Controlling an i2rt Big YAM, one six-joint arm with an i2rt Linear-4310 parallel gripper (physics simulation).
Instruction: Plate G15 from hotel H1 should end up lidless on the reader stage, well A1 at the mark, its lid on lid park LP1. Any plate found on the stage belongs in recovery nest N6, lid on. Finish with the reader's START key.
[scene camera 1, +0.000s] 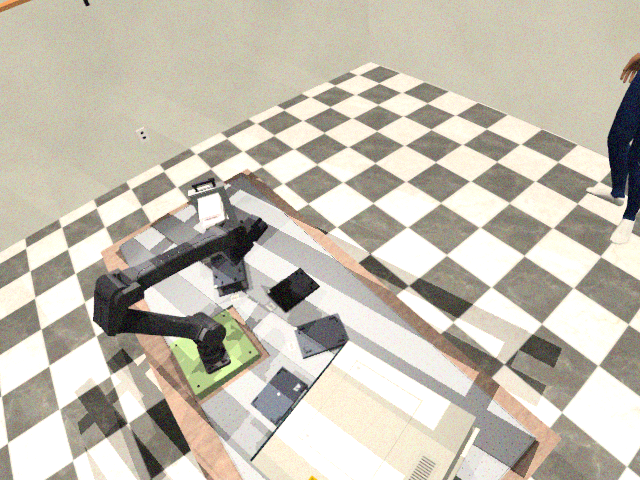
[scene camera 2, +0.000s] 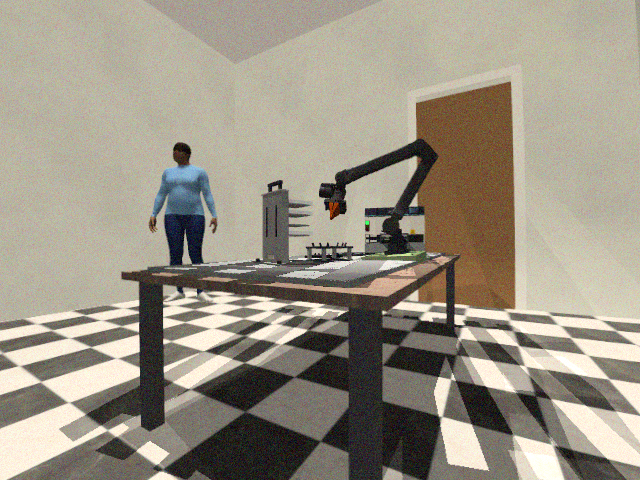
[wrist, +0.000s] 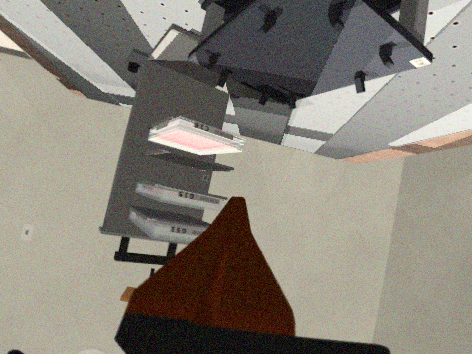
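Where they show: gripper, fingertip midpoint: (scene camera 2: 330, 218) (wrist: 238, 205); arm's base at its link origin: (scene camera 1: 214, 355) (scene camera 2: 397, 253).
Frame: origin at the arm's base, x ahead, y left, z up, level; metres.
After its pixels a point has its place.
Observation:
Hotel H1 (scene camera 1: 195, 192) {x 0.191, y 0.562, z 0.239 m} (scene camera 2: 275, 227) {x 0.212, y 0.579, z 0.107 m} (wrist: 165, 100) {x 0.261, y 0.538, z 0.032 m}, a grey tower with a black handle, stands at the table's far end. The wrist view shows it upside down. A pale plate (wrist: 165, 193) {x 0.238, y 0.411, z 0.164 m} there has a label that looks like G15. Another pale plate (wrist: 160, 227) {x 0.236, y 0.412, z 0.199 m} is nearer the handle, and a pink-faced plate (wrist: 192, 141) {x 0.218, y 0.451, z 0.097 m} is farther from it. My gripper (scene camera 2: 332, 215) {x 0.213, y 0.241, z 0.159 m} (wrist: 238, 205) {x 0.213, y 0.241, z 0.159 m} is shut and empty, its orange fingers in the air above the table, apart from the hotel. In scene camera 1 the fingers are hidden. The black lid park LP1 (scene camera 1: 293, 289) {x 0.353, y 0.103, z -0.014 m} lies mid-table. The reader stage cannot be made out.
A dark raised stand (scene camera 1: 227, 273) {x 0.164, y 0.279, z 0.036 m} (scene camera 2: 330, 247) {x 0.127, y 0.362, z 0.033 m} (wrist: 300, 45) {x 0.178, y 0.283, z 0.036 m} with pegs is near the hotel. Slate nests (scene camera 1: 321, 335) {x 0.347, y -0.124, z -0.012 m} (scene camera 1: 279, 396) {x 0.135, y -0.279, z 0.079 m} lie beside the cream reader (scene camera 1: 377, 418) {x 0.306, y -0.527, z 0.270 m} (scene camera 2: 393, 245). The arm base is on a green plate (scene camera 1: 240, 353) {x 0.082, y -0.040, z -0.002 m} (scene camera 2: 413, 255) {x -0.125, y 0.134, z -0.002 m}. A person (scene camera 1: 625, 139) (scene camera 2: 184, 191) stands beyond the table.

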